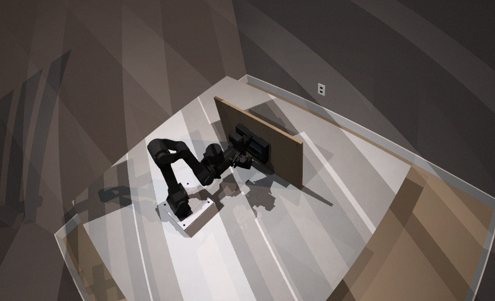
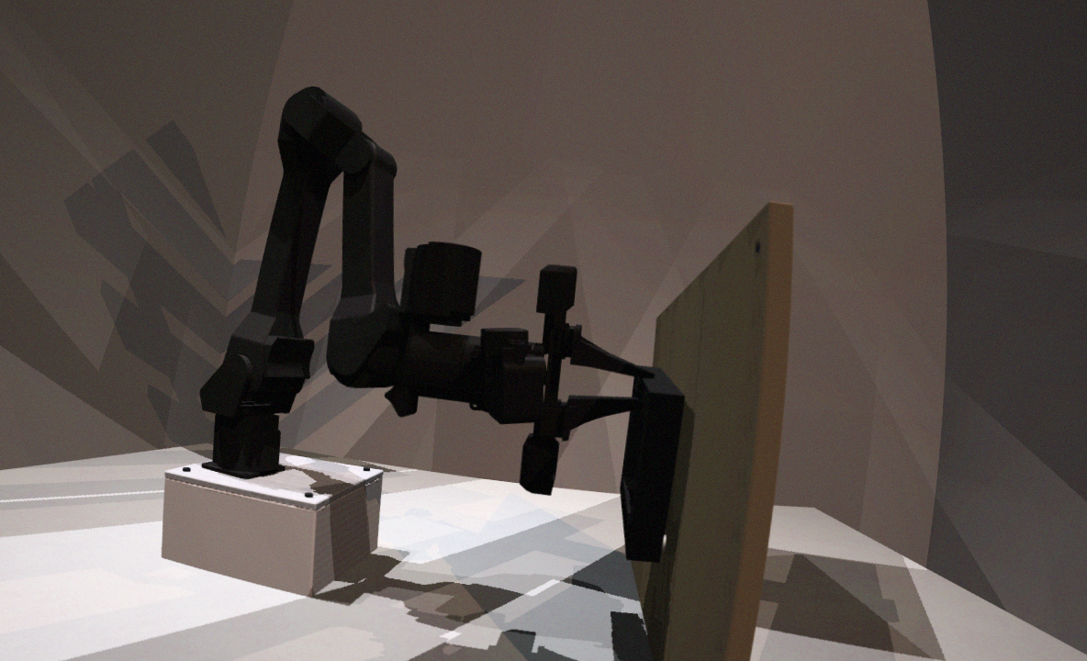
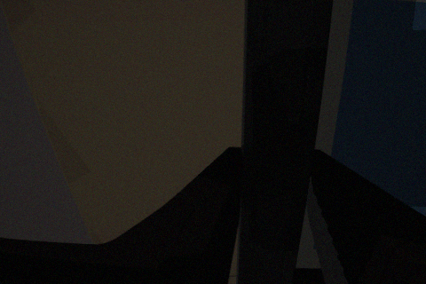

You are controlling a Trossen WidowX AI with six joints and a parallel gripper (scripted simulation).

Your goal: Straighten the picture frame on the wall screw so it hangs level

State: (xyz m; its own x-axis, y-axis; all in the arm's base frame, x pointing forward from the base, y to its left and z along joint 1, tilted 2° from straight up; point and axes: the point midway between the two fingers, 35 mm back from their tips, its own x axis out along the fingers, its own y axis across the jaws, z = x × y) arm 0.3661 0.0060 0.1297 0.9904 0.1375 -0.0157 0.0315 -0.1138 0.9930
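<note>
My gripper tip is 1 cm short of the picture frame, 1 cm to the right of it and 5 cm above it. Round my gripper tip: wooden board 2 cm ahead, 7 cm below.
</note>
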